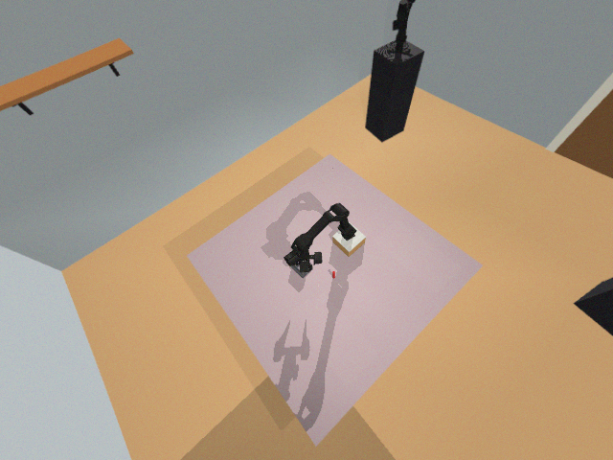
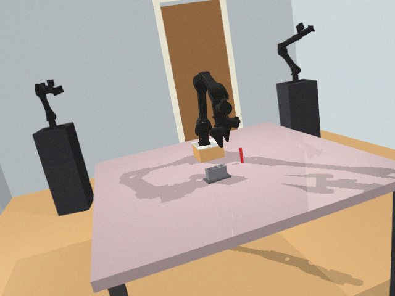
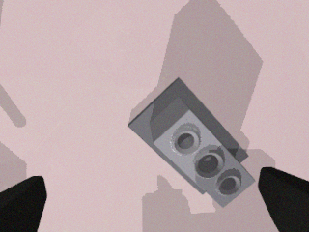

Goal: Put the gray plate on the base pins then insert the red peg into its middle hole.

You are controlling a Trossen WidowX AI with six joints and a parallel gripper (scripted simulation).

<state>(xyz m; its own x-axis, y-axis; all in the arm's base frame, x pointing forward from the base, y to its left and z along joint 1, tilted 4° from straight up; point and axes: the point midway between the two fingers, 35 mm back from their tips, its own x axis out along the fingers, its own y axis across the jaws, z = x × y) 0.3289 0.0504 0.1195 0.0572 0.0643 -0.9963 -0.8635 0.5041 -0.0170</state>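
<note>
The red peg lies 120 mm behind my gripper tip, 110 mm below it and 100 mm to the left of it. From my gripper tip the other things lie so: dark base (140 mm below, 60 mm to the right, 20 mm ahead); gray plate (100 mm below, 60 mm to the right, 20 mm ahead).
</note>
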